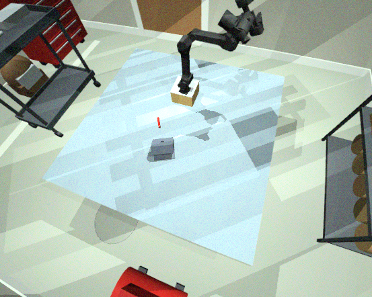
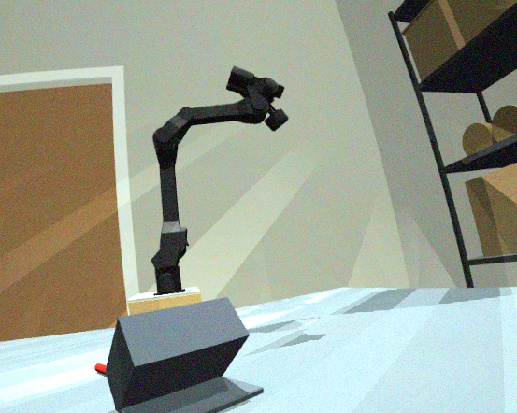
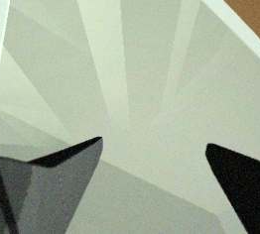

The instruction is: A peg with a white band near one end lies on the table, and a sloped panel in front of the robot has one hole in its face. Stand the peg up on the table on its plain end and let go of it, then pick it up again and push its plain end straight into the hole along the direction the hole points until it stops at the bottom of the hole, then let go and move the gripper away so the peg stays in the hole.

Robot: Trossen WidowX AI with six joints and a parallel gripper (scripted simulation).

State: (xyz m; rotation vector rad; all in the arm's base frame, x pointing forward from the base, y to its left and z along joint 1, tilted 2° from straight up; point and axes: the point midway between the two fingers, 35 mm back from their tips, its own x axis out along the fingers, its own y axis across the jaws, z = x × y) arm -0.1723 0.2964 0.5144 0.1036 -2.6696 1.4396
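Right now my gripper tip is 460 mm short of the red peg, 360 mm to the left of it and 620 mm above it. Round my gripper tip: grey sloped panel 600 mm ahead, 230 mm to the right, 580 mm below.
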